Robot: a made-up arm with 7 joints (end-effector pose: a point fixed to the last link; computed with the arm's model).
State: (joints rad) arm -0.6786 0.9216 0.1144 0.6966 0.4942 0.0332 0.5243
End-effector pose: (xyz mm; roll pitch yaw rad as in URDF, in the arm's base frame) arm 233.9 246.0 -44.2 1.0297 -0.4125 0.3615
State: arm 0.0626 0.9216 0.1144 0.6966 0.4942 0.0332 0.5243
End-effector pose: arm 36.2 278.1 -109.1 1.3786 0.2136 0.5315
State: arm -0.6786 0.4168 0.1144 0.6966 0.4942 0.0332 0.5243
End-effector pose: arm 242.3 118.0 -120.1 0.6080 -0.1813 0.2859
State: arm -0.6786 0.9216 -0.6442 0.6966 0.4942 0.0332 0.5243
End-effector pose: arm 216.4 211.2 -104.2 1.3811 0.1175 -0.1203
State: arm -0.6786 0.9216 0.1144 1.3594 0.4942 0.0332 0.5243
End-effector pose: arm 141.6 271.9 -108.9 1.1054 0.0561 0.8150
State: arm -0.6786 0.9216 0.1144 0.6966 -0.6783 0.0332 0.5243
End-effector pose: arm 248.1 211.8 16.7 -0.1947 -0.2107 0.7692
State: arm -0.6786 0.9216 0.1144 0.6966 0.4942 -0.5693 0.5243
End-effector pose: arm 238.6 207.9 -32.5 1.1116 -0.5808 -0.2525
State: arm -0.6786 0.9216 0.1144 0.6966 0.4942 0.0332 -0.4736
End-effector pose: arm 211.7 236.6 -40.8 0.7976 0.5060 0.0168
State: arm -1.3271 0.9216 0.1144 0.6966 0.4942 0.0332 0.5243
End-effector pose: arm 327.5 197.1 107.9 0.6702 -0.9783 0.4237
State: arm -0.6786 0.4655 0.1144 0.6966 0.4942 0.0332 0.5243
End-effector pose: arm 242.9 131.8 -115.4 0.6484 -0.2021 0.2973
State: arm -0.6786 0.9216 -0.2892 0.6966 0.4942 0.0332 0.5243
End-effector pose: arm 230.7 224.3 -76.2 1.2527 -0.1507 0.0767
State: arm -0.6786 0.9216 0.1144 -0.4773 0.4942 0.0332 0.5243
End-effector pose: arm 247.6 106.6 94.1 1.7955 -1.0401 -1.0491
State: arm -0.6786 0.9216 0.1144 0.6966 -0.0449 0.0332 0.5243
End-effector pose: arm 244.2 222.0 -21.9 0.4451 -0.3805 0.5852
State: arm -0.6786 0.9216 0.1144 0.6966 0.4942 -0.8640 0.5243
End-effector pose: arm 232.2 189.6 -28.1 1.1963 -0.6388 -0.5817
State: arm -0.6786 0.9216 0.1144 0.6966 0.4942 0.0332 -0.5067
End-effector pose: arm 211.1 236.5 -40.3 0.7822 0.5345 -0.0010
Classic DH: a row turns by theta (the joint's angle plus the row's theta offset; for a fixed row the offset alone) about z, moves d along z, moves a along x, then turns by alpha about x. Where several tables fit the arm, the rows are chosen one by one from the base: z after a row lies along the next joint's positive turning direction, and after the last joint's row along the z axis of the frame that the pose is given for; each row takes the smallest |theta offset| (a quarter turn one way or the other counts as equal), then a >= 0, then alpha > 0; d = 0 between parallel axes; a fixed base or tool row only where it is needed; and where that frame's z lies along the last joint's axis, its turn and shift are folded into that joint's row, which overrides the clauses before.
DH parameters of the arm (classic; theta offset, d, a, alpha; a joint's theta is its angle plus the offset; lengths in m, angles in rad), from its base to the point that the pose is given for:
base (fixed): -0.071 0.1146 0.0295 -1.3004
joint 1: -1.3111 0.0555 -0.0243 -1.5708
joint 2: 1.2915 -0.0166 0.019 1.5708
joint 3: 1.5708 -0.1411 0.0089 -1.5708
joint 4: 1.5708 0.039 0.0415 1.5708
joint 5: 0 0.0979 -0.0098 -1.5708
joint 6: -1.5708 -0.04 0.059 1.5708
joint 7: 0.4402 0.0583 -0.0147 -0.3444
tool (fixed): -0.6235 -0.0614 0 0

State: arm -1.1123 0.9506 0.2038 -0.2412 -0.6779 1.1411 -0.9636
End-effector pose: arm 215.3 119.3 142.0 -0.1378 0.0350 -1.1855
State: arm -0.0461 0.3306 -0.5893 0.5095 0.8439 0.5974 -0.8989
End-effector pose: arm 25.7 98.4 -180.8 -1.8129 1.1480 -2.7686
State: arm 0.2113 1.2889 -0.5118 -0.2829 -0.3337 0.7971 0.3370
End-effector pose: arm 40.3 173.9 -83.8 1.1383 1.0065 0.4404
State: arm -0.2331 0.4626 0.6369 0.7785 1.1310 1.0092 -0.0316
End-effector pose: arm 8.8 220.7 -162.1 1.6296 0.5034 1.7645
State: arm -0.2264 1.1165 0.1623 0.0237 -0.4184 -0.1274 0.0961
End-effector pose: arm 184.8 174.5 31.8 0.4532 -0.3121 -0.2305
